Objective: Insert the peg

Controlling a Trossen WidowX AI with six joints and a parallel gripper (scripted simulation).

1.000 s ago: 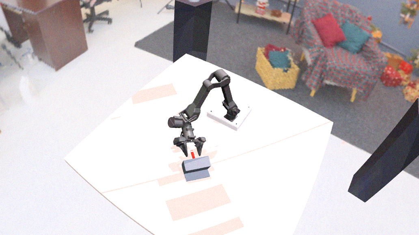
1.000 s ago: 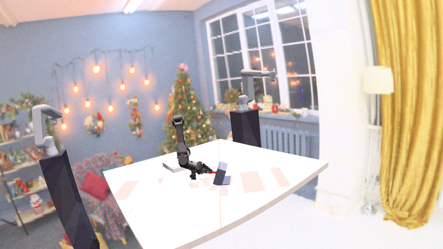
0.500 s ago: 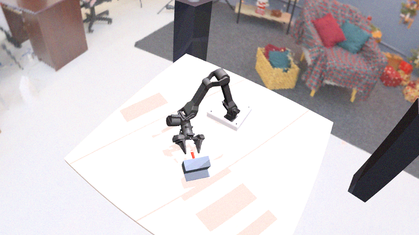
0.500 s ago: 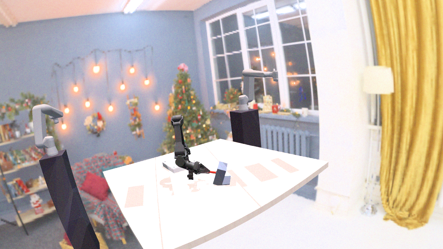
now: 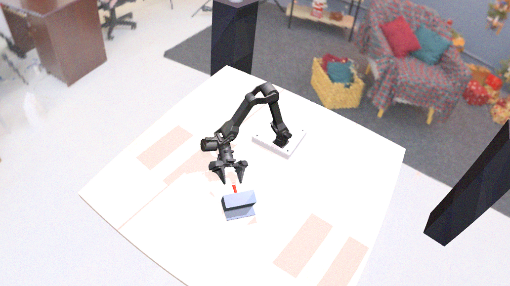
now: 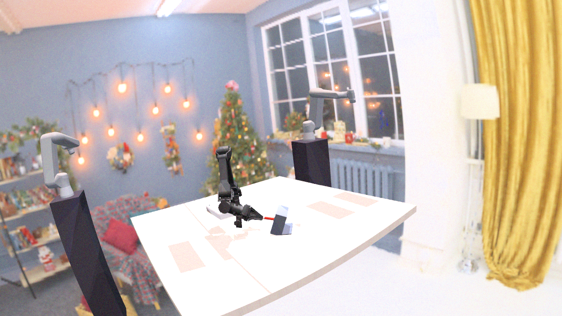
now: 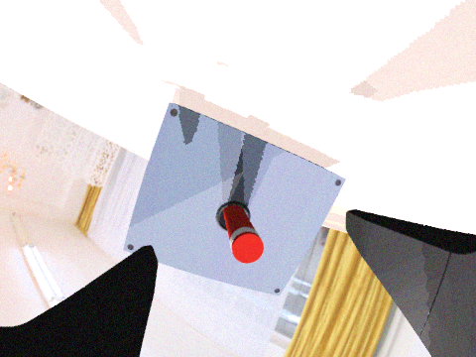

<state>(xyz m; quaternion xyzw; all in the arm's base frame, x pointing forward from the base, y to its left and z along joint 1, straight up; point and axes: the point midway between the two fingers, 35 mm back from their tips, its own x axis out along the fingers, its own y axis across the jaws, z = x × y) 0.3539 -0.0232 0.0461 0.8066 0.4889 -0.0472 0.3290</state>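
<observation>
Right now my gripper tip is 1 cm short of the red peg and 2 cm to the right of it. Also, from my gripper tip: sloped panel 4 cm ahead, 7 cm to the left, 2 cm below.
</observation>
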